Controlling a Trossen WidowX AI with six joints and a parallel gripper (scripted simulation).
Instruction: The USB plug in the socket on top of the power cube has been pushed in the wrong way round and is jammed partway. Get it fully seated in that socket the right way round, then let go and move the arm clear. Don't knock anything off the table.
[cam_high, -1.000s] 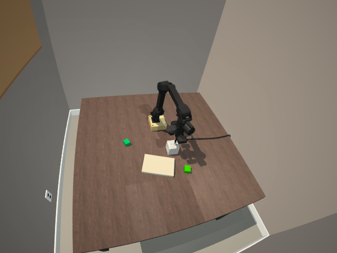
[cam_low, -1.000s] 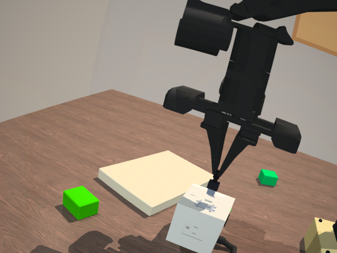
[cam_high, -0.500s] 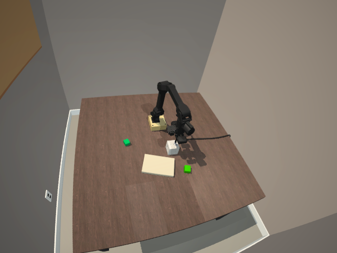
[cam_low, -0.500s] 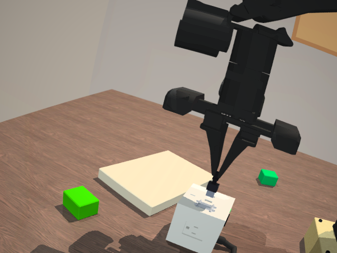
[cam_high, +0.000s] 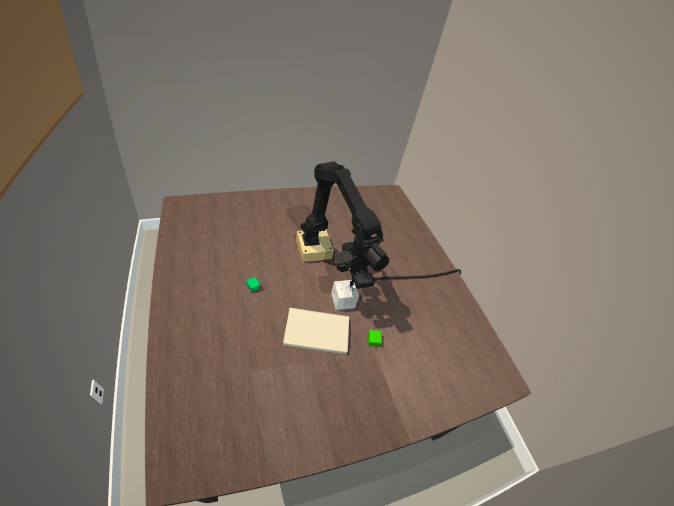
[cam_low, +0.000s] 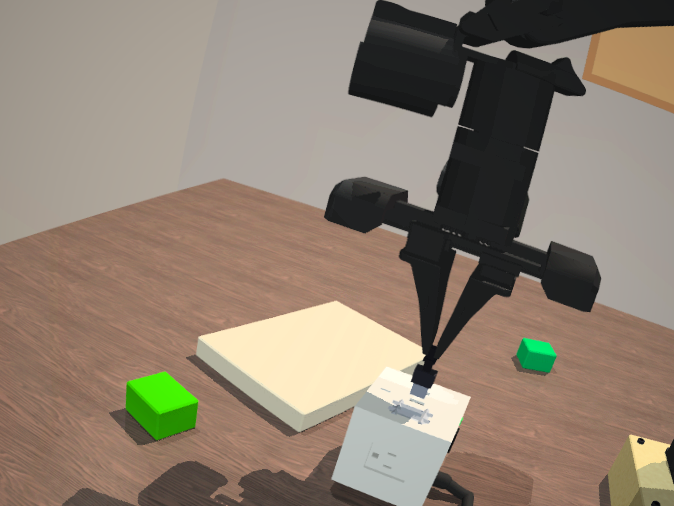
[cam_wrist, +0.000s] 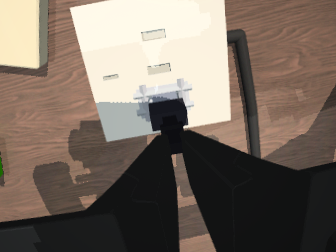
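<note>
The black USB plug is 20 mm below my gripper tip. Round my gripper tip: USB socket 60 mm below; cream flat slab 150 mm to the right, 120 mm below, 120 mm ahead.
</note>
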